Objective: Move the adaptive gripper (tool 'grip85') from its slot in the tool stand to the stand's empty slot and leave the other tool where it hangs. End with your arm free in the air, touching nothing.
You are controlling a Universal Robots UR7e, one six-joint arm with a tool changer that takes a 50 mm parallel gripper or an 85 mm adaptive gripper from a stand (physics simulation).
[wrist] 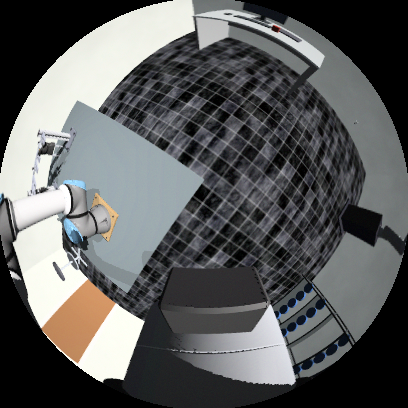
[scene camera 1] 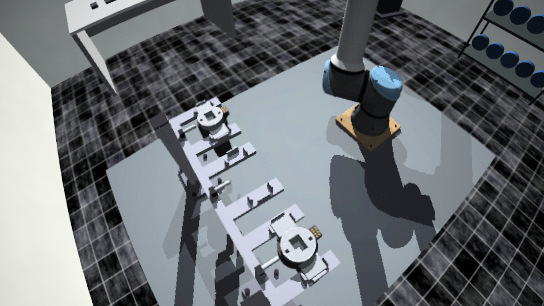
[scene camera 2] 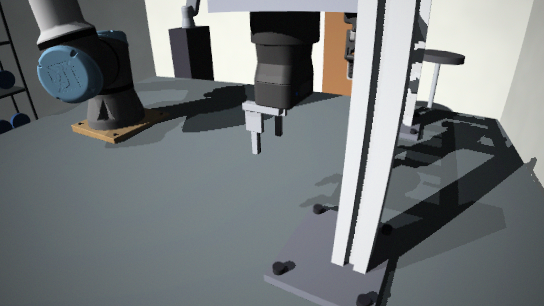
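Pixels of known places: arm's base, origin of the base link: [wrist: 101, 218] [scene camera 1: 369, 120] [scene camera 2: 117, 119].
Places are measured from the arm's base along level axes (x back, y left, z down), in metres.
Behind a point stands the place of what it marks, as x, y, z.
Observation:
The tool stand [scene camera 1: 226, 216] @(-0.615, 0.222, -0.269) [scene camera 2: 385, 100] @(-0.698, -0.077, -0.194) has three slots. The adaptive gripper [scene camera 1: 298, 245] [scene camera 2: 350, 50] hangs in the nearest slot of scene camera 1; its black linkage partly shows behind the stand's post in scene camera 2. The parallel gripper [scene camera 1: 210, 118] [scene camera 2: 267, 125] hangs in the far slot, dark body down, its two fingers apart. The middle slot, beside a bare prong [scene camera 1: 260, 196] @(-0.537, 0.212, -0.269), holds no tool. The arm [scene camera 1: 367, 95] @(-0.079, 0.010, -0.177) [scene camera 2: 112, 80] @(-0.100, -0.028, -0.125) [wrist: 42, 209] @(-0.045, -0.139, -0.364) reaches up out of both scene views. The wrist view shows no fingers; both tools hang in the stand, away from the arm's end.
The arm's base plate [scene camera 1: 371, 144] @(-0.061, 0.094, 0.006) [scene camera 2: 116, 136] @(-0.110, -0.056, 0.001) [wrist: 111, 227] @(0.080, -0.022, -0.001) is on the grey table [scene camera 1: 295, 130] @(-0.283, -0.092, 0.013) [scene camera 2: 150, 215] @(-0.413, -0.153, 0.013) [wrist: 145, 185] @(0.083, -0.316, 0.013). A desk [scene camera 1: 145, 17] [wrist: 260, 27], a dumbbell rack and a black pedestal [wrist: 361, 224] stand farther off. The wrist camera is high above the floor.

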